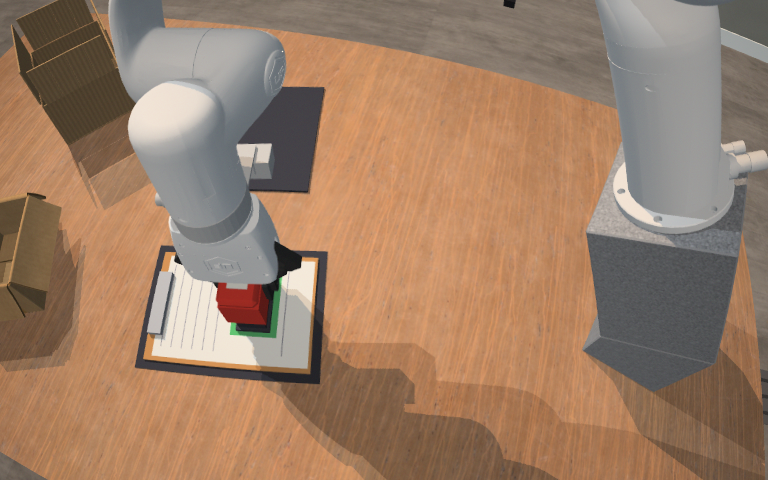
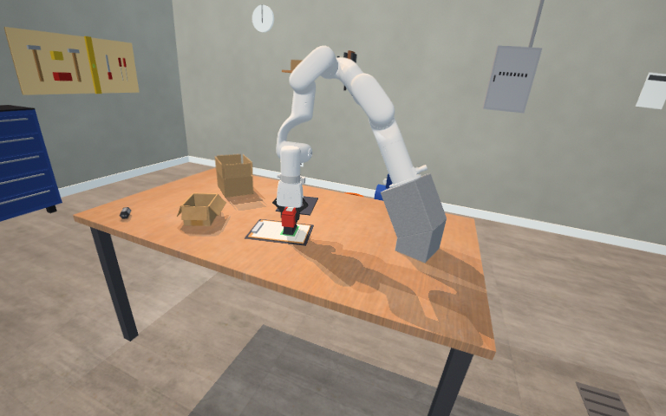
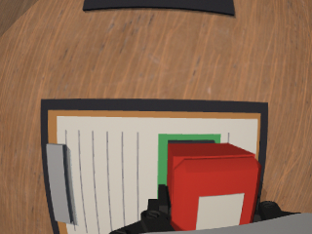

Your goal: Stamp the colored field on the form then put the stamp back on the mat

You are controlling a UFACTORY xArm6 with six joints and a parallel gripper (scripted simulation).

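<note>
The dark mat is 290 mm to the right of my hand, 70 mm below it and 50 mm ahead of it. From my hand the other things lie so: clipboard: 70 mm below, 50 mm ahead, 10 mm to the left; red stamp: 20 mm below; small dark object: 730 mm ahead, 80 mm to the left, 50 mm below.
</note>
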